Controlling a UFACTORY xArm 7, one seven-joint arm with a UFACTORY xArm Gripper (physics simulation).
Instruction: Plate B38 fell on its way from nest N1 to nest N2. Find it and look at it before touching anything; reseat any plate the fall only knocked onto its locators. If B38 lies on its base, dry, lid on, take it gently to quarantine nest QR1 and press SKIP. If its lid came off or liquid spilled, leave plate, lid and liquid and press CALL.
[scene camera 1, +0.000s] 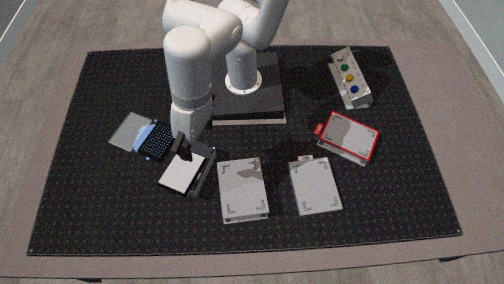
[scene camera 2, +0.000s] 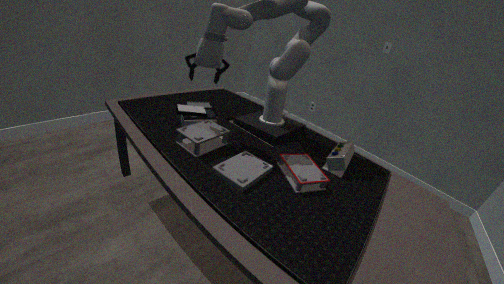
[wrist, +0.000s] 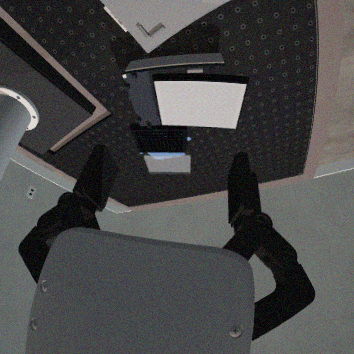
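Seen in the pictures: gripper, fingertip midpoint: (scene camera 1: 196, 142) (scene camera 2: 203, 81) (wrist: 168, 159); arm's base at its link origin: (scene camera 1: 243, 81) (scene camera 2: 271, 121) (wrist: 13, 107).
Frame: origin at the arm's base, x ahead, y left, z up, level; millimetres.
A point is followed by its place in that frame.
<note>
A dark multiwell plate (scene camera 1: 159, 142) @[x 216, y -277, z -17 mm] (wrist: 160, 138) @[x 212, y -271, z -16 mm] lies on its base with its wells uncovered. Its clear lid (scene camera 1: 129, 131) @[x 161, y -381, z -28 mm] (wrist: 169, 164) @[x 164, y -383, z -27 mm] lies off it on the mat. A light-blue liquid patch (scene camera 1: 144, 137) @[x 188, y -329, z -28 mm] (wrist: 165, 155) @[x 180, y -338, z -24 mm] spreads between them, with small blue drops near the plate; its label is not readable. A white-topped, dark-edged slab (scene camera 1: 182, 171) @[x 350, y -191, z 46 mm] (scene camera 2: 191, 108) @[x 343, y -194, z 45 mm] (wrist: 201, 104) @[x 349, y -192, z 46 mm] sits tilted and askew on a dark unit (scene camera 1: 206, 149) @[x 275, y -127, z 25 mm] (wrist: 142, 98) @[x 270, y -151, z 25 mm]. The red-rimmed nest (scene camera 1: 356, 136) @[x 255, y 331, z 10 mm] (scene camera 2: 311, 172) @[x 254, y 345, z 10 mm] bears no plate. My gripper (scene camera 1: 182, 145) (scene camera 2: 204, 80) @[x 342, y -136, z 179 mm] (wrist: 168, 159) @[x 342, y -136, z 179 mm] is open and empty, high above the plate area.
Two grey nests stand at the front, a raised one (scene camera 1: 242, 187) @[x 400, y -33, z 27 mm] (scene camera 2: 202, 131) @[x 408, y -27, z 27 mm] and a low one (scene camera 1: 315, 186) @[x 400, y 175, z -8 mm] (scene camera 2: 243, 169) @[x 408, y 184, z -8 mm], both without a plate. A button box (scene camera 1: 352, 80) @[x 47, y 363, z 40 mm] (scene camera 2: 341, 156) @[x 111, y 395, z 49 mm] with green, yellow and blue buttons stands at the back right. The arm's base block (scene camera 1: 270, 102) @[x 101, y 81, z 3 mm] is at the back middle.
</note>
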